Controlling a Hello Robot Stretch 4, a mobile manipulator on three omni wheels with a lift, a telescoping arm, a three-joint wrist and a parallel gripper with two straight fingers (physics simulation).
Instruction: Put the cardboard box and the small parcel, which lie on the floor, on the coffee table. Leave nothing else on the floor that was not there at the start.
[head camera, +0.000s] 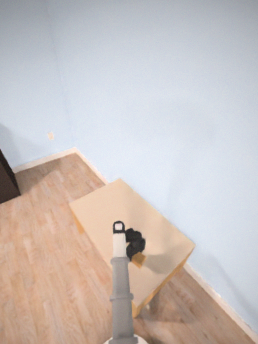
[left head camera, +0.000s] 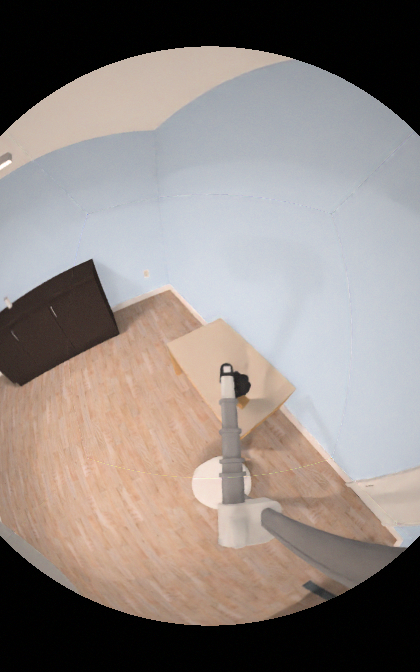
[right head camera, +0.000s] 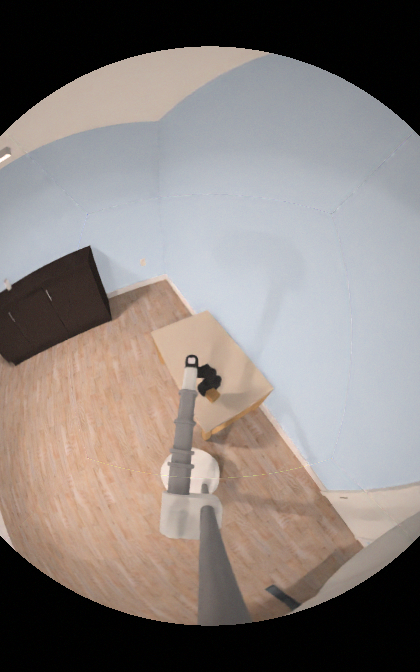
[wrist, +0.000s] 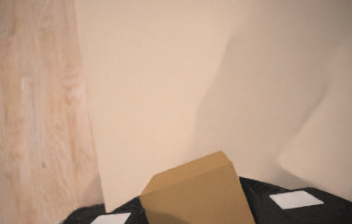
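Note:
My gripper is shut on a plain brown box. Its dark fingers stand wide, one on each side of the box. I cannot tell for certain whether this is the cardboard box or the small parcel. Gripper and box are over the near part of the pale coffee table, and a shadow falls on its top. The gap under the box is hard to judge. A second box or parcel does not show in these views.
The arm reaches over the table's near edge. The white round base stands close to the table. A blue wall runs along the table's far side. A dark cabinet stands at the left.

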